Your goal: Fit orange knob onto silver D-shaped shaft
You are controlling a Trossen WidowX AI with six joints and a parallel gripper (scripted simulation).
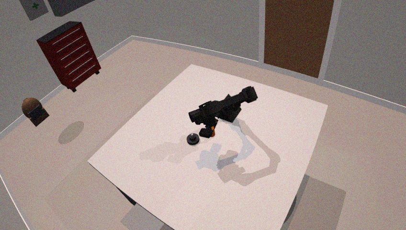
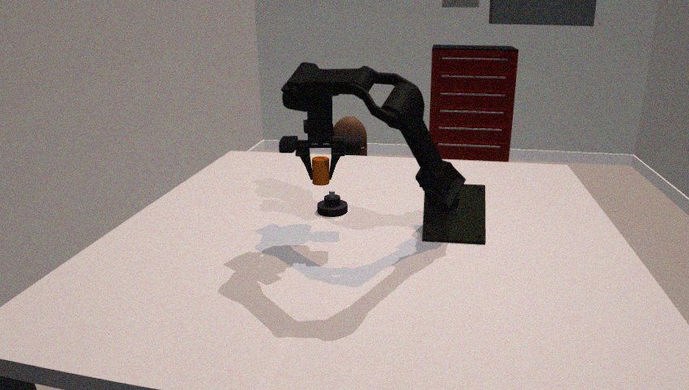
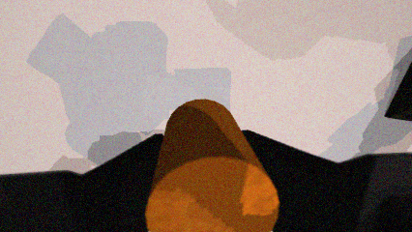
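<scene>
The orange knob is 3 cm above my gripper tip. From my gripper tip the other things lie so: round black pedestal 15 cm to the right, 11 cm below.
</scene>
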